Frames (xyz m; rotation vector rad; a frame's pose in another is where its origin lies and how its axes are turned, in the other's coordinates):
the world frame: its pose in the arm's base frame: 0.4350 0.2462 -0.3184 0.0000 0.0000 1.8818
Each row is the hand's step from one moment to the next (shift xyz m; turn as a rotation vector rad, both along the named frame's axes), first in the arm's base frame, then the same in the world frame.
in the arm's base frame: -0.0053 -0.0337 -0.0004 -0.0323 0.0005 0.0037
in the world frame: -0.0305 0.0154 -0.0004 0.0104 0.0306 0.0037
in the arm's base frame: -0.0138 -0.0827 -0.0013 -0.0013 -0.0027 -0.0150
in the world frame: -0.0745 0.0384 -0.0013 -0.0022 0.0021 -0.0150
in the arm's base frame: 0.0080 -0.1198 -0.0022 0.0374 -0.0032 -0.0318
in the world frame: -0.1165 0.0290 -0.0022 -0.0145 -0.0346 -0.0318
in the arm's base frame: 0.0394 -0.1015 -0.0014 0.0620 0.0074 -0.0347
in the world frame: -0.1087 -0.0064 -0.0014 -0.0119 -0.0613 -0.0347
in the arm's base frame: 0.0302 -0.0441 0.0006 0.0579 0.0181 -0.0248
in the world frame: -0.0512 -0.0153 0.0006 -0.0005 -0.0607 -0.0248
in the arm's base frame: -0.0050 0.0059 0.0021 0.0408 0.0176 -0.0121
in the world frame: 0.0071 0.0030 0.0021 0.0043 -0.0442 -0.0121
